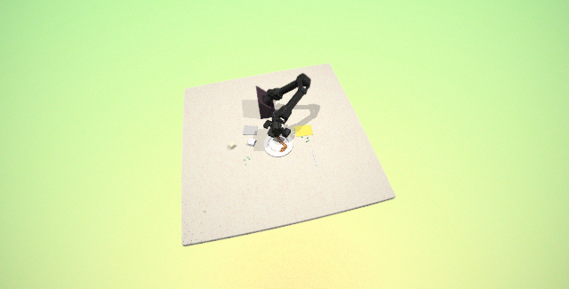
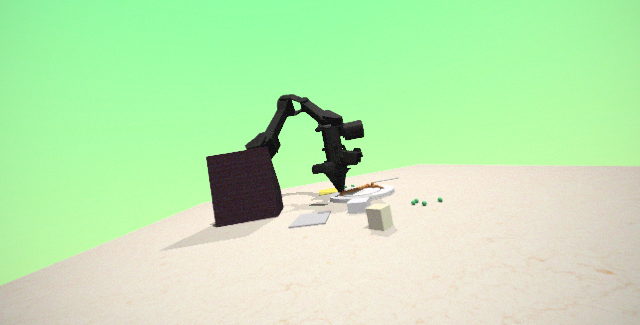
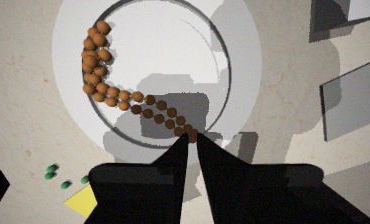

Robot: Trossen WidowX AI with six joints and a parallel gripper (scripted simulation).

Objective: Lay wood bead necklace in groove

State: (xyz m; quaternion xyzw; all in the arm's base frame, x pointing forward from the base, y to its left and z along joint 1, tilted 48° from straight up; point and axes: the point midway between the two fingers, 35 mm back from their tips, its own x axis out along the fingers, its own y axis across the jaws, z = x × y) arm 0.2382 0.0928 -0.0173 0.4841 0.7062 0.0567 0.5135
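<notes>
Now: the round white bead board 6 cm ahead of my gripper tip and 1 cm below it. Round my gripper tip: thin white strip 21 cm ahead, 22 cm to the left, 2 cm below; yellow card 3 cm behind, 19 cm to the left, 2 cm below; grey flat plate 10 cm behind, 19 cm to the right, 2 cm below.
</notes>
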